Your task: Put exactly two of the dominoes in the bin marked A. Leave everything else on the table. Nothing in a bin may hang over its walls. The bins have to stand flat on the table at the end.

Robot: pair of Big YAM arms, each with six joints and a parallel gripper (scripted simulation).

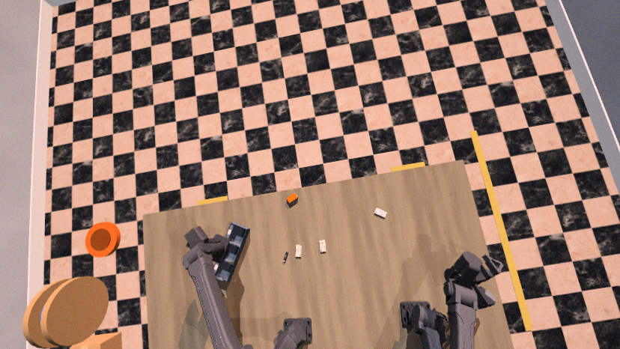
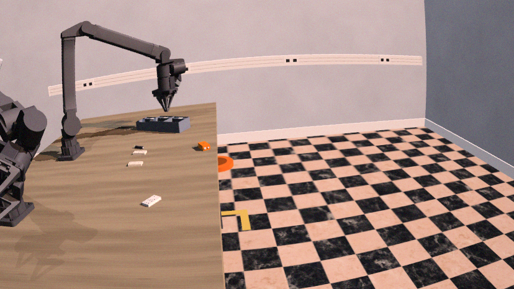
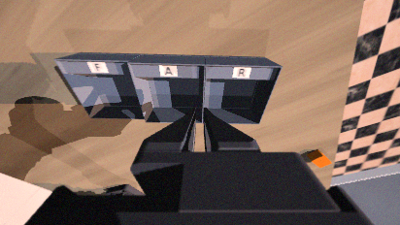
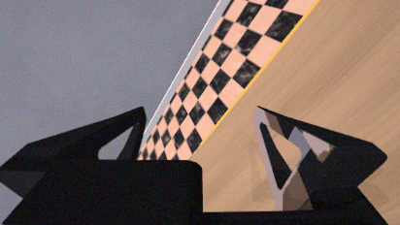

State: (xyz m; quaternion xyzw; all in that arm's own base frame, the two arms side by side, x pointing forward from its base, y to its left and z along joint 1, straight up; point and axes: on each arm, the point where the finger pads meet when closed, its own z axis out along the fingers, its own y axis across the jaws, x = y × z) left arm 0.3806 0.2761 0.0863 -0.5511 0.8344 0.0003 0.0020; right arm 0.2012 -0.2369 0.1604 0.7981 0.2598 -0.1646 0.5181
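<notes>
The bin row lies 3 cm behind my left hand, 2 cm to the left of it and 6 cm below it.
</notes>
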